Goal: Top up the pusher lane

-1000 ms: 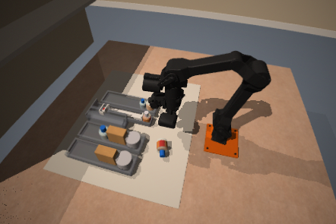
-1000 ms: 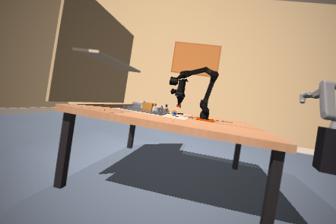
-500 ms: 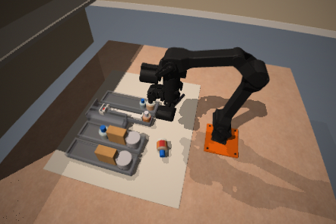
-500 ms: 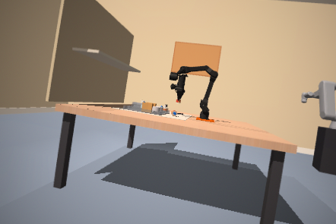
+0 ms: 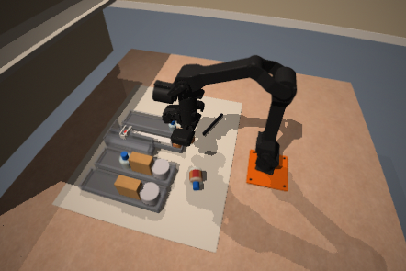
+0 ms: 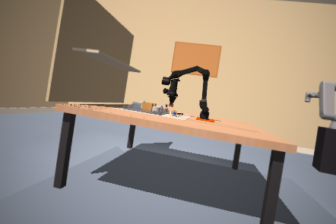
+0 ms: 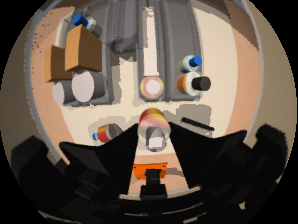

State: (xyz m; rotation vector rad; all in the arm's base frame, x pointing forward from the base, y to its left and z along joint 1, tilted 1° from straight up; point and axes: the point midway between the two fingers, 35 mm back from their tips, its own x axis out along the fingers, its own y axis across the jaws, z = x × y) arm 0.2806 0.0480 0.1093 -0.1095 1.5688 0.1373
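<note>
Now: the sprung lane 190 mm ahead of my gripper tip, 50 mm to the left of it and 60 mm below it. Round my gripper tip: thin black stick (30 mm behind, 160 mm to the right, 70 mm below); then pusher plate (150 mm ahead, 50 mm to the left, 30 mm below).
</note>
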